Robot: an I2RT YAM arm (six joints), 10 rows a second.
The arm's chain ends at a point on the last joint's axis. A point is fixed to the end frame.
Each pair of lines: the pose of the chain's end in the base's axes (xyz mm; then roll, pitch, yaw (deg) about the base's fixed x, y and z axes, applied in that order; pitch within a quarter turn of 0, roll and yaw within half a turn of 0), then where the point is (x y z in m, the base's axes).
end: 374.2, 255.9, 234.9, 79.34, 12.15, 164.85
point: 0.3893 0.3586 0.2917
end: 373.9, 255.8, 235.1, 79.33, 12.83, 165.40
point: 0.3874 0.3588 0.2917
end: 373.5, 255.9, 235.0, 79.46, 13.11, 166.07
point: 0.3856 0.3592 0.2913
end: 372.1, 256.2, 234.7, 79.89, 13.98, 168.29
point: 0.3796 0.3604 0.2901
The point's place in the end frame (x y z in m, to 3 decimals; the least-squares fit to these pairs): 0.000 0.038 0.112
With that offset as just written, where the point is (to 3 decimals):
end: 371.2, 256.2, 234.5, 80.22, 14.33, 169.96
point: 0.376 0.361 0.289
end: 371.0, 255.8, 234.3, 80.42, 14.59, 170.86
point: 0.374 0.361 0.289
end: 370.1, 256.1, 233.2, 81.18, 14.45, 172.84
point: 0.370 0.362 0.286
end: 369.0, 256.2, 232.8, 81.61, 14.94, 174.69
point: 0.365 0.362 0.285
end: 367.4, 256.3, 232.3, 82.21, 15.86, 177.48
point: 0.358 0.363 0.283
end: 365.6, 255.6, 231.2, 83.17, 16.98, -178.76
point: 0.348 0.362 0.280
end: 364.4, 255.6, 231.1, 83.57, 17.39, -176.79
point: 0.343 0.362 0.279
